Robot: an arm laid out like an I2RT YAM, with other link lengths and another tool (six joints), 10 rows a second.
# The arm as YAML. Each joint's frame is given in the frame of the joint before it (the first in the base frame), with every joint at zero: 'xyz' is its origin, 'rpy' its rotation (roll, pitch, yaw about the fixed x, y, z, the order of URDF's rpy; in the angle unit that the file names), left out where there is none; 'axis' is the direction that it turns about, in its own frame. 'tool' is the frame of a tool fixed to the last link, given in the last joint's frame.
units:
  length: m
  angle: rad
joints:
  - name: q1
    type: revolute
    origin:
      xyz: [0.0, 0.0, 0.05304]
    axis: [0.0, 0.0, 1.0]
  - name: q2
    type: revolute
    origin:
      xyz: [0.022, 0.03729, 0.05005]
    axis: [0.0, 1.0, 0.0]
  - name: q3
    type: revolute
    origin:
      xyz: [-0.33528, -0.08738, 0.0]
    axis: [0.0, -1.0, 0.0]
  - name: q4
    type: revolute
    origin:
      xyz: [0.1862, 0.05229, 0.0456]
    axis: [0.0, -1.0, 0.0]
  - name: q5
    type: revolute
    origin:
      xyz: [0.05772, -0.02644, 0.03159]
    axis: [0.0, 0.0, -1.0]
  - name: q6
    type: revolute
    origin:
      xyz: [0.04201, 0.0, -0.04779]
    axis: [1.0, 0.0, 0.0]
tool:
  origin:
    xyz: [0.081, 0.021, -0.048]
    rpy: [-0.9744, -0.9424, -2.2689]
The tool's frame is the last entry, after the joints.
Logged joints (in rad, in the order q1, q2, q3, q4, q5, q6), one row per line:
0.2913 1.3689 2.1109 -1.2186 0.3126 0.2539
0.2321 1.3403 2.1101 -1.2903 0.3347 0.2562
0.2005 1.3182 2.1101 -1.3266 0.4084 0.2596
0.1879 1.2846 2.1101 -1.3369 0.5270 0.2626
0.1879 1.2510 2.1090 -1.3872 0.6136 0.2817
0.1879 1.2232 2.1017 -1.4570 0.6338 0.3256
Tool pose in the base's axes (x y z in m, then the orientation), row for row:
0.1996 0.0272 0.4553 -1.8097 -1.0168 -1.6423
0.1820 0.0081 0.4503 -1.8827 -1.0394 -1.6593
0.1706 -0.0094 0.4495 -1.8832 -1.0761 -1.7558
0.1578 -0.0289 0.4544 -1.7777 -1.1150 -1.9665
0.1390 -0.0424 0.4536 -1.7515 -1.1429 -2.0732
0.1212 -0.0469 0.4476 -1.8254 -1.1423 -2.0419
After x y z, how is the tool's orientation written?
As angles about the fixed x, y, z axes (roll, pitch, yaw), in radians.
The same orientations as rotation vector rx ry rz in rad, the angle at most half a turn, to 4 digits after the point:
-2.0491 0.8869 -1.9528
-2.1009 0.9758 -1.9747
-2.1168 1.0702 -2.0477
1.9629 -1.1100 2.0549
1.8718 -1.1333 2.0154
1.8660 -1.1696 1.9623

